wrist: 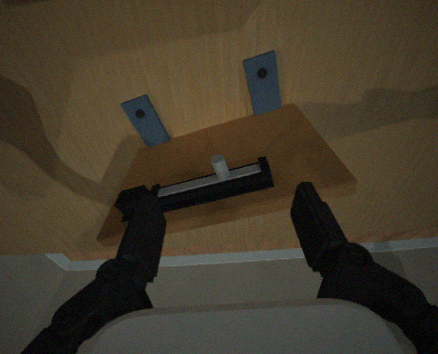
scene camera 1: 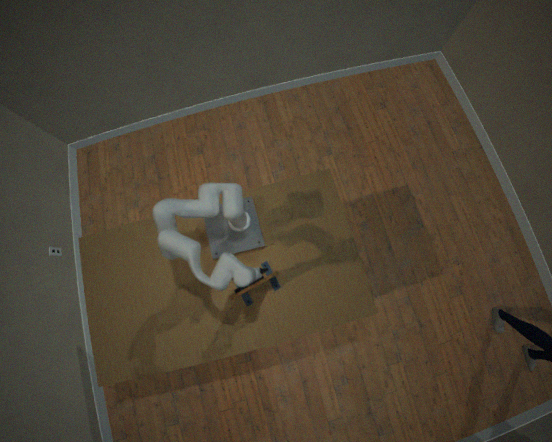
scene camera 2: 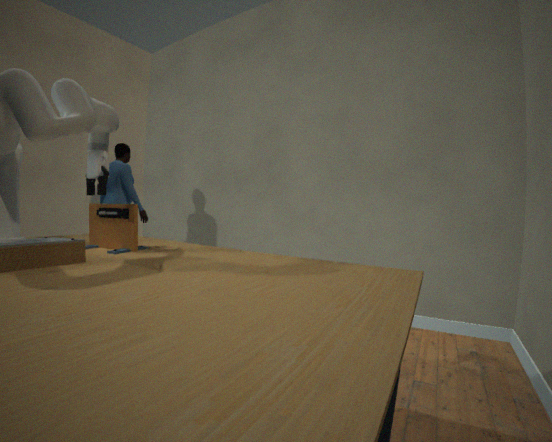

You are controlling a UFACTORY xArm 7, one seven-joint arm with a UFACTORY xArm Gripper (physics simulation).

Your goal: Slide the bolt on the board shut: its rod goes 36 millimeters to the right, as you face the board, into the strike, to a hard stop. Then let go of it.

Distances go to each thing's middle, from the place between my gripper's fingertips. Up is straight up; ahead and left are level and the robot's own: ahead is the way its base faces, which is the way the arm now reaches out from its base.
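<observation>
From my hand: bolt [wrist: 224, 183], 7 cm below, 4 cm ahead, 4 cm to the right; wooden board [scene camera 2: 120, 234], 12 cm below, 6 cm ahead, 1 cm to the right.
</observation>
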